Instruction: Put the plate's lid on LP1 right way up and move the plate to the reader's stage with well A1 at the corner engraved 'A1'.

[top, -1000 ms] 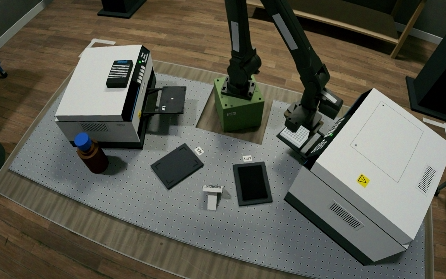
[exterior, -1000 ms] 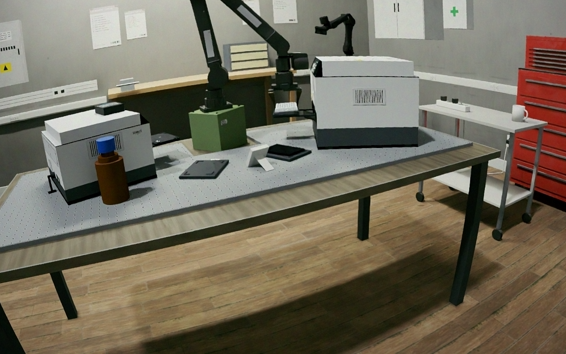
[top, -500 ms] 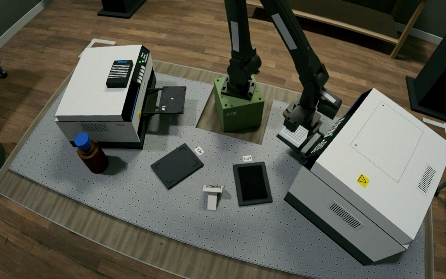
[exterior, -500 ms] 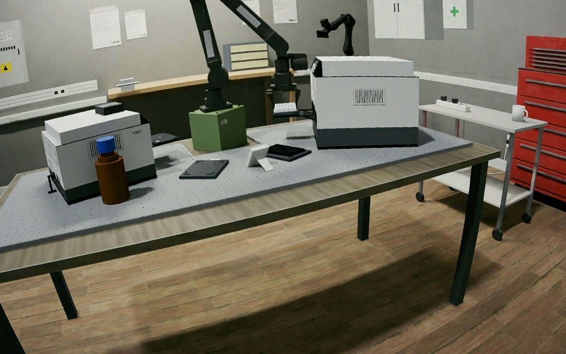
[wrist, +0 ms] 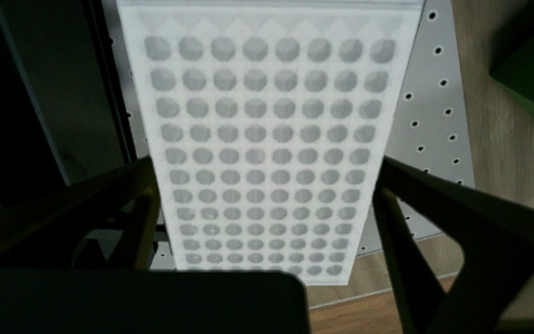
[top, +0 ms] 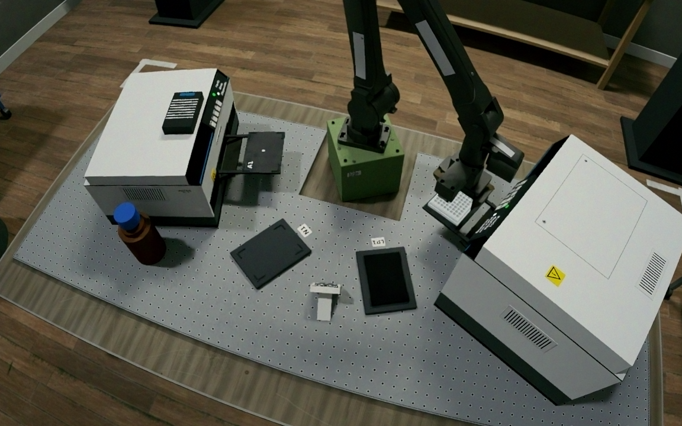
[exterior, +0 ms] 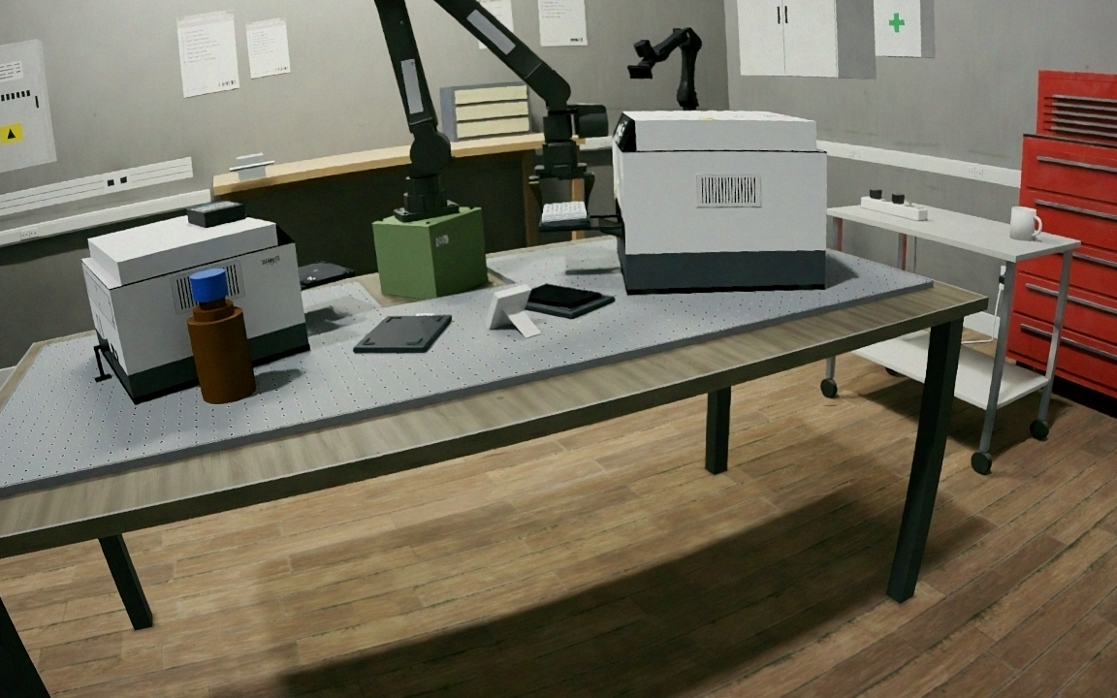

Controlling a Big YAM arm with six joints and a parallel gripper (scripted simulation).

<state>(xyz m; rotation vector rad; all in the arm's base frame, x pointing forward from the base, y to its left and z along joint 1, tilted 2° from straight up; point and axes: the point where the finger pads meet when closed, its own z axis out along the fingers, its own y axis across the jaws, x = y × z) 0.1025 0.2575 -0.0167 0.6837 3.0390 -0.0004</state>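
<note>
Right now my hand is right at the well plate. Round my hand: LP1 pad 200 mm ahead, 120 mm to the right, 120 mm below; then dark lid 200 mm ahead, 120 mm to the right, 110 mm below; then N1 nest 400 mm to the right, 210 mm ahead, 120 mm below.
</note>
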